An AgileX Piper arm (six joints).
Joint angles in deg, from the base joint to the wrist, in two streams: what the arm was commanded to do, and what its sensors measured. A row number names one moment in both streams.
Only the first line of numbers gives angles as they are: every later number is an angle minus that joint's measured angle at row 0.
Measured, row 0:
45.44, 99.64, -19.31, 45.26, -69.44, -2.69
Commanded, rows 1 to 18:
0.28, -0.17, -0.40, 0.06, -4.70, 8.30
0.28, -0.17, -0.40, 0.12, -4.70, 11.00
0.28, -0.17, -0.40, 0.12, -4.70, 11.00
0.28, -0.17, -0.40, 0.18, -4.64, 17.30
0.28, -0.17, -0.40, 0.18, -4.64, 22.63
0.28, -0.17, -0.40, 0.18, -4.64, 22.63
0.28, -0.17, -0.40, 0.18, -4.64, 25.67
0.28, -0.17, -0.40, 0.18, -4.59, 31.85
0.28, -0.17, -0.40, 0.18, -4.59, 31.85
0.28, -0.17, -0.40, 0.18, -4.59, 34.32
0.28, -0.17, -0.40, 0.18, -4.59, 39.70
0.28, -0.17, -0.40, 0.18, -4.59, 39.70
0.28, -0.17, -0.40, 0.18, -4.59, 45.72
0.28, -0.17, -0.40, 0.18, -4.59, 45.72
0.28, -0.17, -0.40, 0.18, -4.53, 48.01
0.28, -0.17, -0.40, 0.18, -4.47, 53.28
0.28, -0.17, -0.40, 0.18, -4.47, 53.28
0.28, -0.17, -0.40, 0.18, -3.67, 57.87
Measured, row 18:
0.00, 0.00, 0.00, 0.18, 0.00, 50.42
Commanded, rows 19 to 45:
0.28, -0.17, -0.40, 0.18, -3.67, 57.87
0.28, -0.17, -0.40, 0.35, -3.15, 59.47
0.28, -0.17, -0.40, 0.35, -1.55, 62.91
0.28, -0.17, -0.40, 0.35, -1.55, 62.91
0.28, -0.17, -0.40, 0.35, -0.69, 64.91
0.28, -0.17, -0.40, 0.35, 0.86, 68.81
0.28, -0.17, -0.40, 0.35, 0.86, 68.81
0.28, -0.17, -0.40, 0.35, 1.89, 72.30
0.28, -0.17, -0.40, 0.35, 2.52, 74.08
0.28, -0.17, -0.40, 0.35, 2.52, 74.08
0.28, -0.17, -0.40, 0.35, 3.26, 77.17
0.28, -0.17, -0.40, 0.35, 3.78, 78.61
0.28, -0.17, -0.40, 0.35, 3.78, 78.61
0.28, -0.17, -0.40, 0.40, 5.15, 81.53
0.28, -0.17, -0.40, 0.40, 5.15, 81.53
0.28, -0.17, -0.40, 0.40, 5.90, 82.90
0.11, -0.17, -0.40, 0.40, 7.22, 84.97
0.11, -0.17, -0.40, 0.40, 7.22, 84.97
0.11, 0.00, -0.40, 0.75, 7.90, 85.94
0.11, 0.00, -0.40, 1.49, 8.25, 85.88
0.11, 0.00, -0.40, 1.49, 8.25, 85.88
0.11, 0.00, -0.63, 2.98, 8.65, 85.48
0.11, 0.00, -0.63, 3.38, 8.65, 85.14
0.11, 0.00, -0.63, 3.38, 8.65, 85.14
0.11, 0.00, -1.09, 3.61, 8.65, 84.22
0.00, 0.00, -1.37, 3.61, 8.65, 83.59
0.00, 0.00, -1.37, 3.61, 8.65, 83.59
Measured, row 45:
0.00, 0.11, -0.51, 3.50, 8.71, 85.02
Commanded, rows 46 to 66:
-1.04, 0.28, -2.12, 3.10, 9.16, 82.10
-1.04, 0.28, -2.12, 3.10, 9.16, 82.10
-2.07, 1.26, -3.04, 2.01, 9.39, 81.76
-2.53, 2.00, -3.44, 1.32, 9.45, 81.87
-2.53, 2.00, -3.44, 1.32, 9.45, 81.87
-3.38, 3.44, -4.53, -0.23, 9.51, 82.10
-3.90, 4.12, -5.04, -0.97, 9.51, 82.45
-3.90, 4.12, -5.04, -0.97, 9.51, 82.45
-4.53, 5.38, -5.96, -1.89, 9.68, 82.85
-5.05, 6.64, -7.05, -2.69, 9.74, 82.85
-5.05, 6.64, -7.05, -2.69, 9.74, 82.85
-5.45, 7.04, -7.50, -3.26, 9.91, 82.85
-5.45, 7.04, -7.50, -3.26, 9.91, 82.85
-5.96, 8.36, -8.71, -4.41, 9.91, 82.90
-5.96, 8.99, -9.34, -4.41, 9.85, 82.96
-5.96, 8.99, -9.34, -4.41, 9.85, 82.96
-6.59, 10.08, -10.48, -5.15, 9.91, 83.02
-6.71, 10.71, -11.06, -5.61, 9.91, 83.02
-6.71, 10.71, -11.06, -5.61, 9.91, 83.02
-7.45, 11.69, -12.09, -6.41, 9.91, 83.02
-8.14, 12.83, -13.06, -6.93, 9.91, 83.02
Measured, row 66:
-7.05, 11.69, -11.52, -5.32, 9.51, 83.02
